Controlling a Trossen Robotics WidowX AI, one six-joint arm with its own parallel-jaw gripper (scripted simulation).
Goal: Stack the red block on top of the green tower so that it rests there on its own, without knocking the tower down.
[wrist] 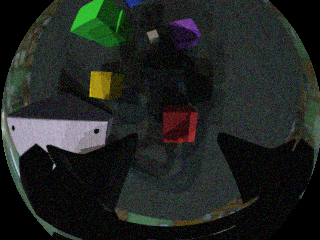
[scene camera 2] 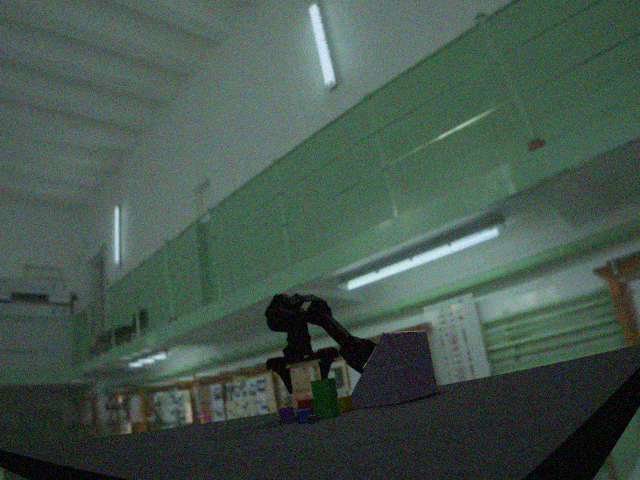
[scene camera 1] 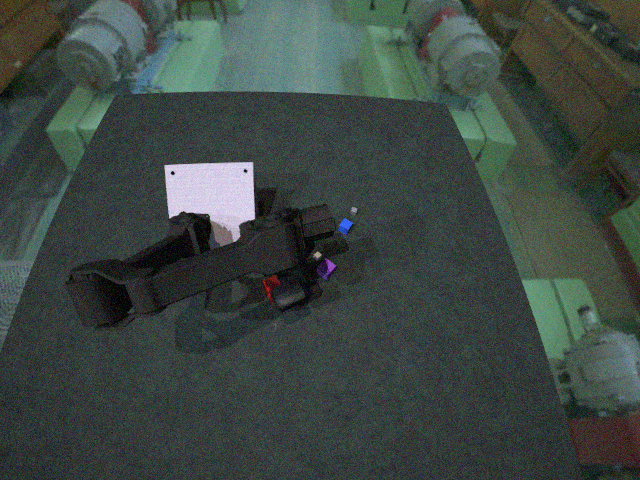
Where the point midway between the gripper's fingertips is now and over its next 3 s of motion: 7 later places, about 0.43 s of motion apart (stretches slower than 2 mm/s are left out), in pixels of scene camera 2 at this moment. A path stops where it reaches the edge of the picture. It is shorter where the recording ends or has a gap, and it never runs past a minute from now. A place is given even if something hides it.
My gripper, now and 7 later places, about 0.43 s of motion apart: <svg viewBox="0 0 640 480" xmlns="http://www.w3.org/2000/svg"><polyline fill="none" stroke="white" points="307,391 307,396 308,404 309,411 310,411 307,401 304,381 302,368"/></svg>
